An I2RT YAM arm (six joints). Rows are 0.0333 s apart.
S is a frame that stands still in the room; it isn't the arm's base.
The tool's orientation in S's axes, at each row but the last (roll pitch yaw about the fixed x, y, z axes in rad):
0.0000 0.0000 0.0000
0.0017 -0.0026 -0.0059
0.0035 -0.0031 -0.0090
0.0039 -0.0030 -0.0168
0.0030 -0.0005 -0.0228
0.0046 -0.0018 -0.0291
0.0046 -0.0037 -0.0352
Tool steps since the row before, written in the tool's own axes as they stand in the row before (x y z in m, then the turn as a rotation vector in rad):
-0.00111 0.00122 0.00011 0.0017 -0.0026 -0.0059
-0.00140 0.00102 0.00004 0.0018 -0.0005 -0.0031
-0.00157 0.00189 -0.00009 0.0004 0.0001 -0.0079
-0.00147 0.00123 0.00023 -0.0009 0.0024 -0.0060
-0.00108 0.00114 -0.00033 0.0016 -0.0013 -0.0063
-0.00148 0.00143 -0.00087 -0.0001 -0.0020 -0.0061
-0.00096 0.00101 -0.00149 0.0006 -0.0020 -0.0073
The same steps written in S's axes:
-0.00111 0.00122 0.00011 0.0017 -0.0026 -0.0059
-0.00139 0.00103 0.00004 0.0018 -0.0005 -0.0031
-0.00155 0.00190 -0.00009 0.0004 0.0001 -0.0079
-0.00145 0.00125 0.00023 -0.0008 0.0024 -0.0060
-0.00105 0.00117 -0.00033 0.0016 -0.0013 -0.0063
-0.00144 0.00148 -0.00087 -0.0001 -0.0020 -0.0061
-0.00092 0.00105 -0.00149 0.0006 -0.0020 -0.0073

